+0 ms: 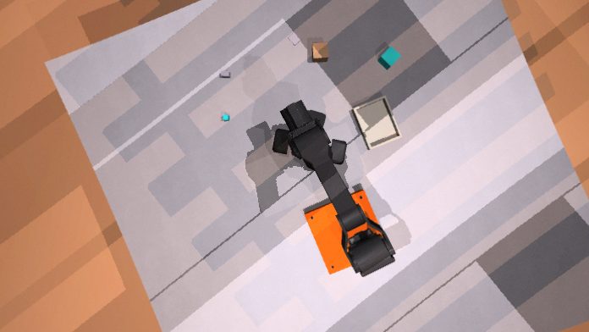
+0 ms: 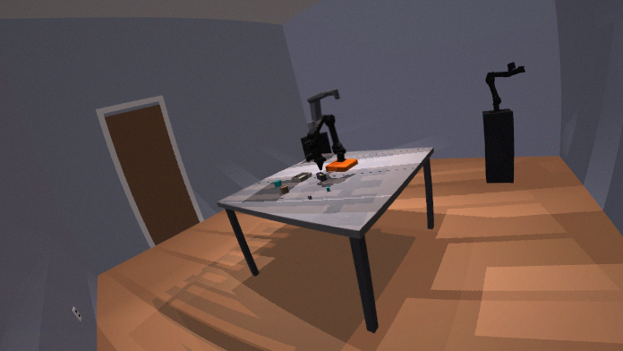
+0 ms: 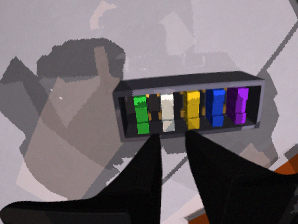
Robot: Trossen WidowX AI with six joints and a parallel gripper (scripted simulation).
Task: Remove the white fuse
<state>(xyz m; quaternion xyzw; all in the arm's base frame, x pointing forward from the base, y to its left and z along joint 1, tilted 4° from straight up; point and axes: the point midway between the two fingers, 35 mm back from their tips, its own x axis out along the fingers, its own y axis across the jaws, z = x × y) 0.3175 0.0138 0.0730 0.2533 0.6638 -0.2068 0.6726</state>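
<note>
Right now the white fuse is 5 cm below my gripper tip. Also, from my gripper tip: teal cube: 13 cm ahead, 34 cm to the right, 5 cm below; then cream tray: 3 cm behind, 22 cm to the right, 7 cm below; then tan cube: 24 cm ahead, 16 cm to the right, 5 cm below.
</note>
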